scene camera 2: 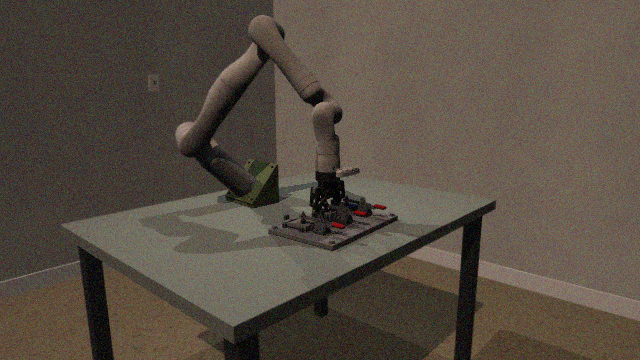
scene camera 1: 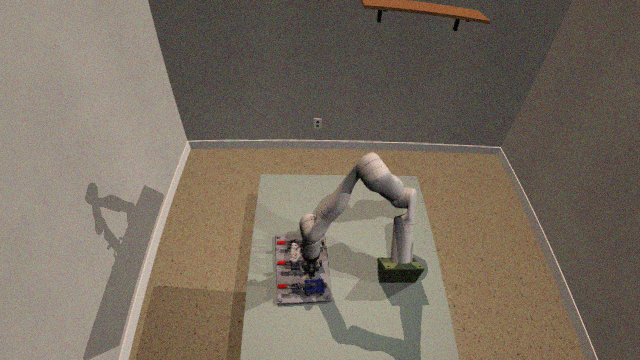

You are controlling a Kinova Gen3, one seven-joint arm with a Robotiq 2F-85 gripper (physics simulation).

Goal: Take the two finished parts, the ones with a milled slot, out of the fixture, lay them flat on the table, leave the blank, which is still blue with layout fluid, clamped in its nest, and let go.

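Where they show: gripper, fingertip midpoint: (scene camera 1: 310,266); arm's base at its link origin: (scene camera 2: 245,186) (scene camera 1: 400,260).
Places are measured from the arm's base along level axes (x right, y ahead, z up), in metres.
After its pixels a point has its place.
Observation:
The grey fixture plate (scene camera 1: 283,297) {y 0.513, x -0.170, z -0.044 m} (scene camera 2: 354,233) {y 0.555, x 0.034, z -0.044 m} lies on the table with three toggle clamps, each with a red handle (scene camera 1: 281,263) {y 0.530, x -0.028, z 0.001 m} (scene camera 2: 360,213) {y 0.534, x -0.017, z -0.001 m}. The blue blank (scene camera 1: 315,286) {y 0.378, x -0.120, z -0.023 m} (scene camera 2: 351,204) {y 0.395, x -0.139, z -0.023 m} sits in the end nest nearest scene camera 1. My gripper (scene camera 1: 311,268) {y 0.402, x -0.019, z -0.037 m} (scene camera 2: 326,210) {y 0.402, x -0.019, z -0.037 m} is open and points straight down. It is lowered into the middle nest, with its fingers down among the clamp parts. The dark part in that nest is mostly hidden by the fingers. The arm's wrist hides the far nest in scene camera 1.
The arm's green base block (scene camera 1: 400,269) {y 0.027, x -0.080, z 0.075 m} (scene camera 2: 261,183) {y 0.076, x -0.016, z 0.019 m} stands on the table (scene camera 1: 361,321) {y 0.180, x -0.264, z -0.059 m} (scene camera 2: 247,278) {y 0.557, x 0.404, z -0.059 m} to the right of the fixture in scene camera 1. A wooden shelf (scene camera 1: 426,8) hangs high on the back wall.

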